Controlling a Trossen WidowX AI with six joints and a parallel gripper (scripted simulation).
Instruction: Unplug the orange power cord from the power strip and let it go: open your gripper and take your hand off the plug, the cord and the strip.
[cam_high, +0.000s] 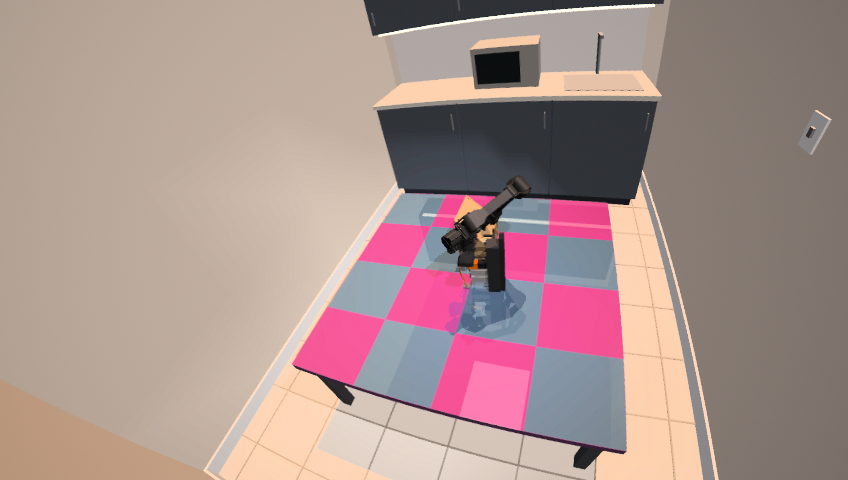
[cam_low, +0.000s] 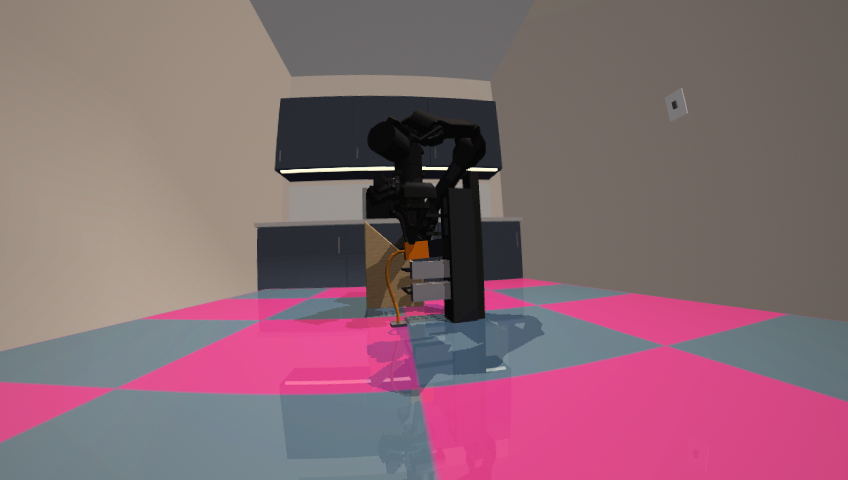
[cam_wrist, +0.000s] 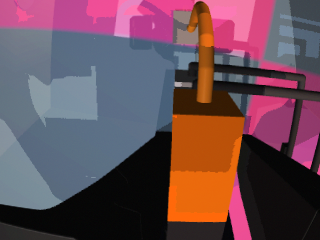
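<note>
The orange plug lies 30 mm to the left of my gripper tip.
</note>
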